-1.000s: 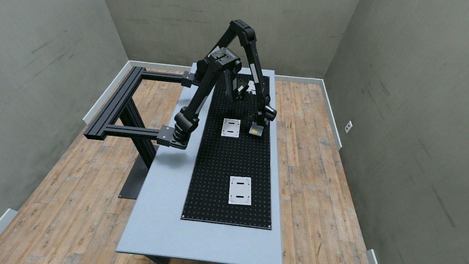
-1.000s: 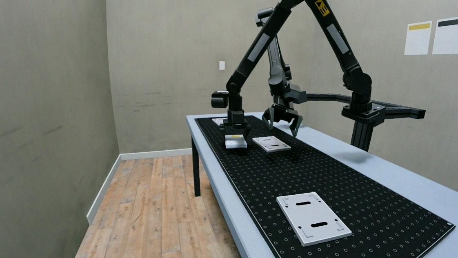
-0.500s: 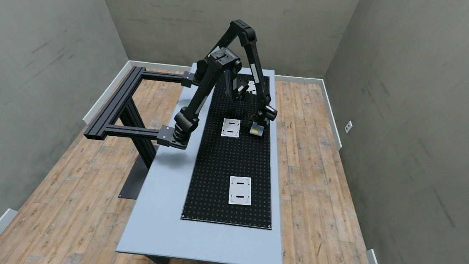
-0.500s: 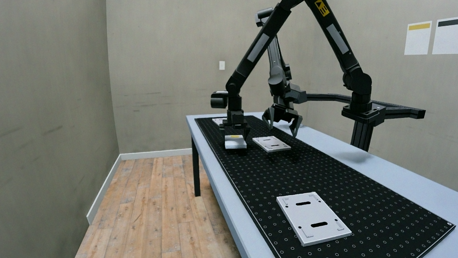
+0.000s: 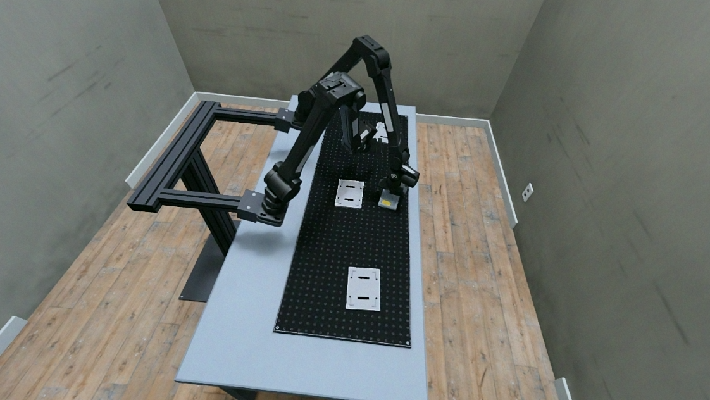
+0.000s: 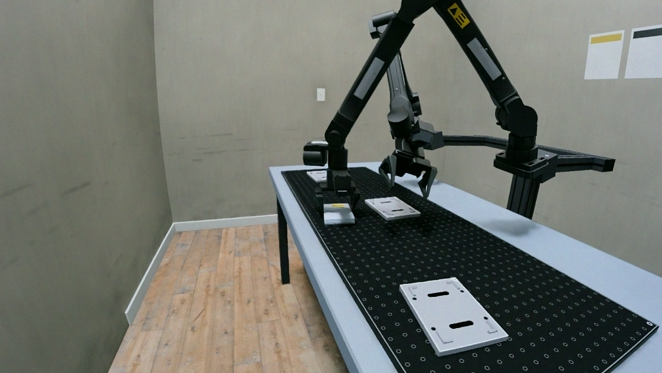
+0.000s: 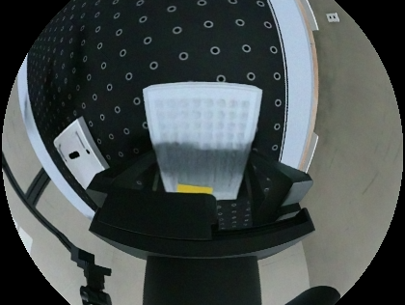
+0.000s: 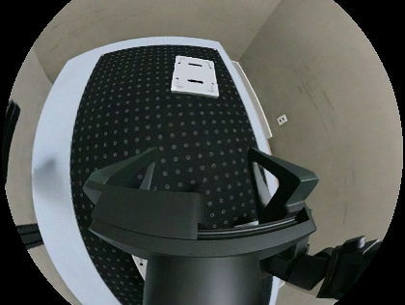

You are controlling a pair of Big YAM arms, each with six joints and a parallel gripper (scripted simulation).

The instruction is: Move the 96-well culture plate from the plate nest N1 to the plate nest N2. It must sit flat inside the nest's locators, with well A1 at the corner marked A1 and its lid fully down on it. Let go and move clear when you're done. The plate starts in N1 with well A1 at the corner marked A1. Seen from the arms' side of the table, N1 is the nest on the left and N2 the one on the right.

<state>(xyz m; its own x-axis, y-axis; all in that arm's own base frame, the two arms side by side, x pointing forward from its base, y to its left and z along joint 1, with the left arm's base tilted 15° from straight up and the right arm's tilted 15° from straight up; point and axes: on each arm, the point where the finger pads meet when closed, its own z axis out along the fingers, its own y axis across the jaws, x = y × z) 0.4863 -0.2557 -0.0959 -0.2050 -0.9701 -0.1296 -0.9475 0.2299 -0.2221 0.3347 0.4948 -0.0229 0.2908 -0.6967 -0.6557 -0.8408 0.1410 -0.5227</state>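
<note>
Right now my right hand is 20 mm short of the nest N2, 670 mm to the left of it and 130 mm above it. Also, from my right hand: nest N1: 70 mm ahead, 270 mm to the left, 130 mm below; white nest: 80 mm behind, 210 mm to the right, 130 mm below.
</note>
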